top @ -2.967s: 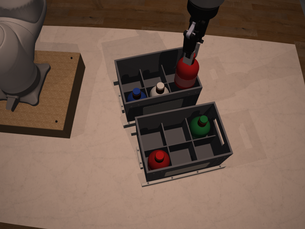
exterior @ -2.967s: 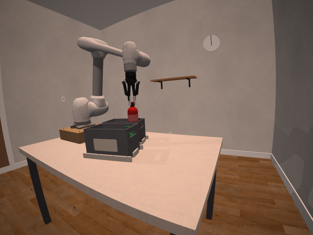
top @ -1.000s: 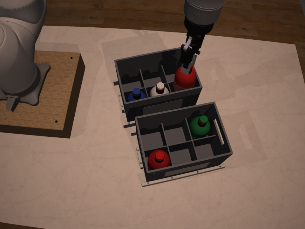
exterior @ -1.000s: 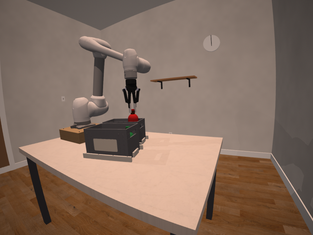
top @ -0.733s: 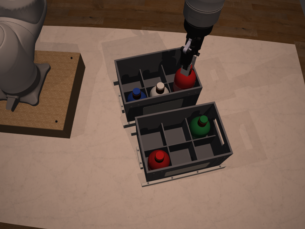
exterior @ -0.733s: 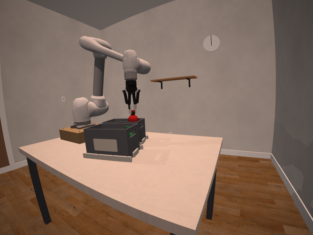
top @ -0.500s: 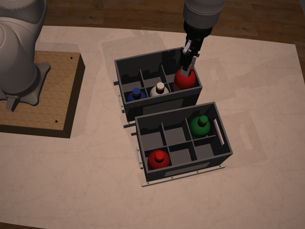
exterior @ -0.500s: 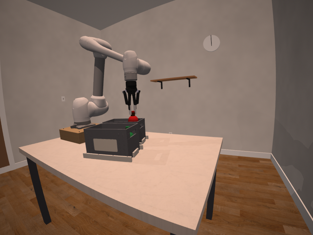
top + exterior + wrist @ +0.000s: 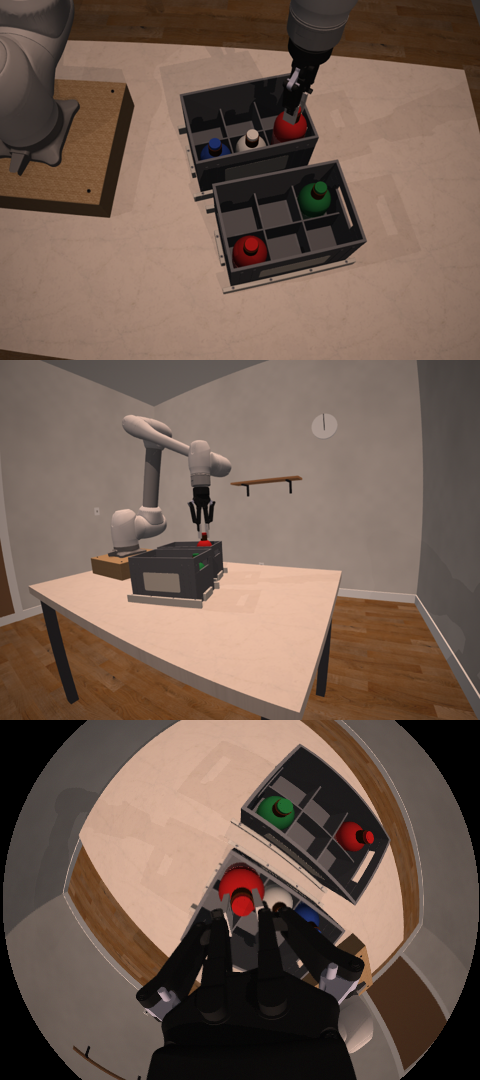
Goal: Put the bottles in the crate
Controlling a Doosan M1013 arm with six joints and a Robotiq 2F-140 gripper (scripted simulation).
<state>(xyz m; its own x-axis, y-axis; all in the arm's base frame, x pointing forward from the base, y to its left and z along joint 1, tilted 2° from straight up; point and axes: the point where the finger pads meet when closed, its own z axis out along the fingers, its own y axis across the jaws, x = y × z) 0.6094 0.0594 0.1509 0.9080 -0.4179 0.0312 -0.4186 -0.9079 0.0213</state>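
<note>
My hand is 8 cm past the white bottle, 3 cm to the left of it and 15 cm above it. Round my hand: blue bottle 16 cm behind, 7 cm to the right, 15 cm below; then green bottle 8 cm ahead, 14 cm to the right, 15 cm below; then pick list 16 cm behind, 14 cm to the left, 24 cm below.
</note>
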